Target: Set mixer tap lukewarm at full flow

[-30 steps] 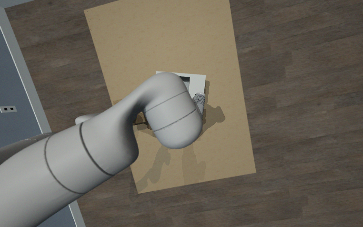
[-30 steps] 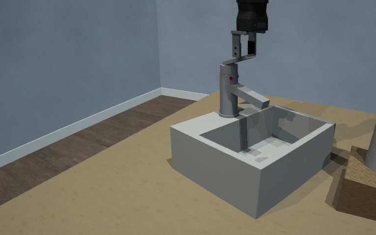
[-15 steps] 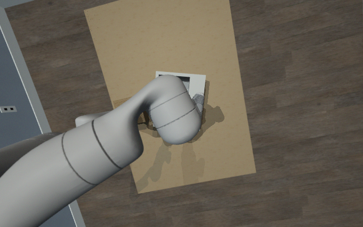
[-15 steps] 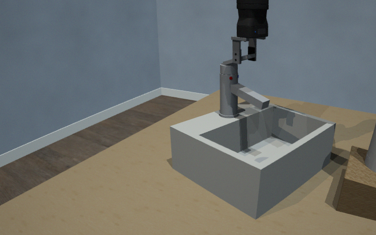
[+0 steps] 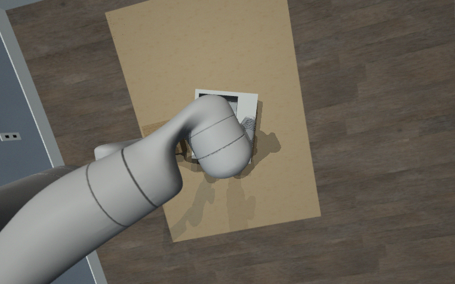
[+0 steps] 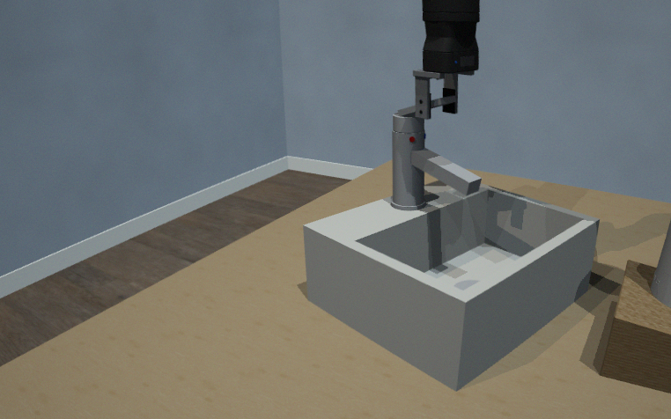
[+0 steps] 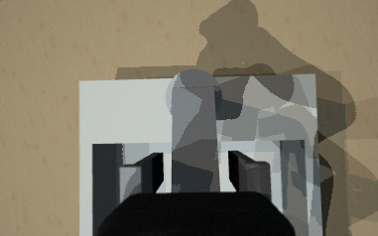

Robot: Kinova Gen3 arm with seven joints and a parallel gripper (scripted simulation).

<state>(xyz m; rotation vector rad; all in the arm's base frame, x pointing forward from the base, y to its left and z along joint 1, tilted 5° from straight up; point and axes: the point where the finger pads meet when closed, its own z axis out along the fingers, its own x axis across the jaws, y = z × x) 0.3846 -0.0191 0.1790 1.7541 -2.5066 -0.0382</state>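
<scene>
Right now the flat lever is 20 mm ahead of my hand, 10 mm to the right of it and 10 mm below it. The rest, counted from my hand: grey square sink: 250 mm below, 60 mm behind, 20 mm to the left; then grey mixer tap: 60 mm below, 30 mm ahead, 10 mm to the right.
</scene>
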